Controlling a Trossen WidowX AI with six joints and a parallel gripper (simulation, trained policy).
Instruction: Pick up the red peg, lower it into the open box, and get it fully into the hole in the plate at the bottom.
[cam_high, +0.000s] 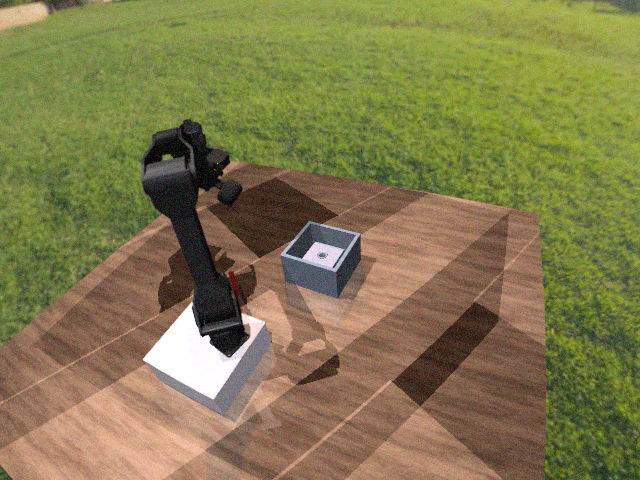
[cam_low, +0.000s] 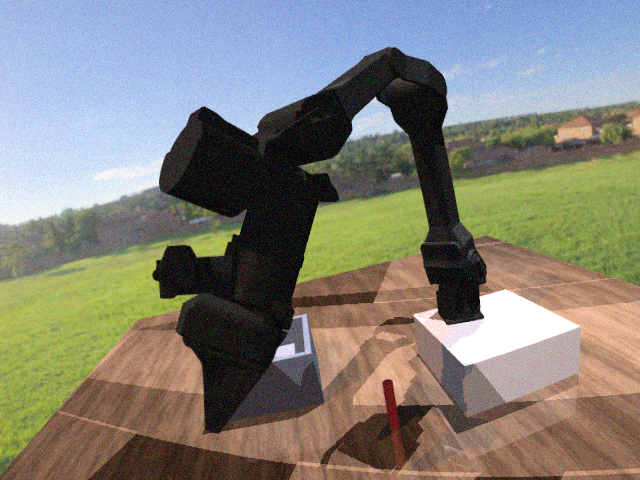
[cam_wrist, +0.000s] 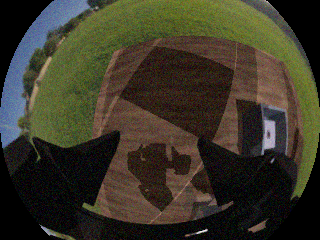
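The red peg is 140 mm behind my gripper tip, 170 mm to the right of it and 150 mm below it. From my gripper tip the other things lie so: pale plate (60 mm ahead, 320 mm to the right, 150 mm below); then grey box (60 mm ahead, 320 mm to the right, 170 mm below).
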